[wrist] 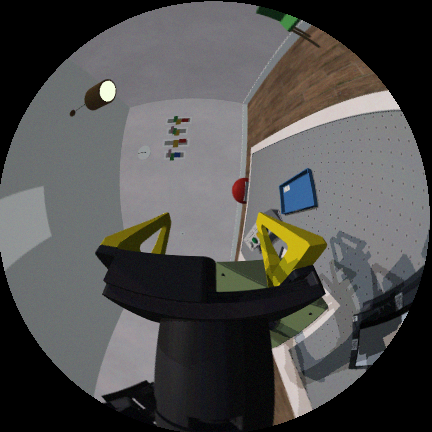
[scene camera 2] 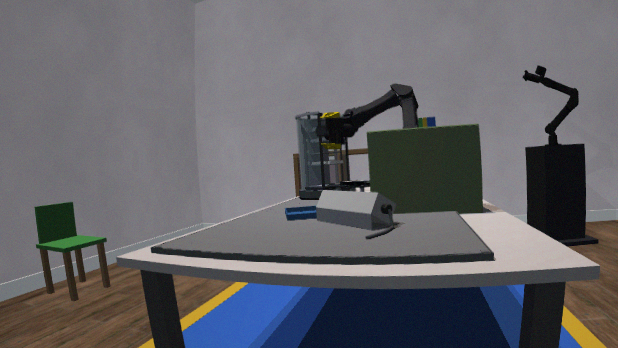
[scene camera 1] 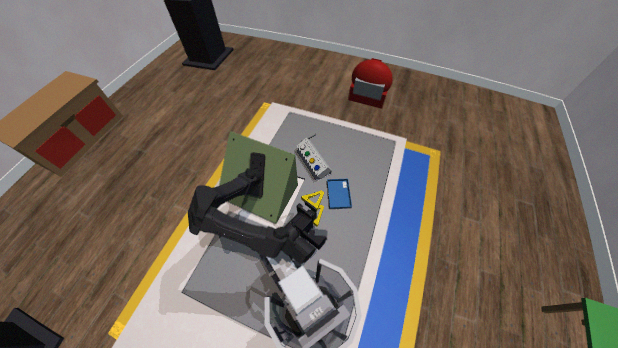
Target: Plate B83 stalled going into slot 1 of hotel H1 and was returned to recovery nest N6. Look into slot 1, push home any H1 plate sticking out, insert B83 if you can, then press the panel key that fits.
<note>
My gripper is open, holding nothing. I also see a clear-walled plate rack, a grey button box and a blue flat tray.
</note>
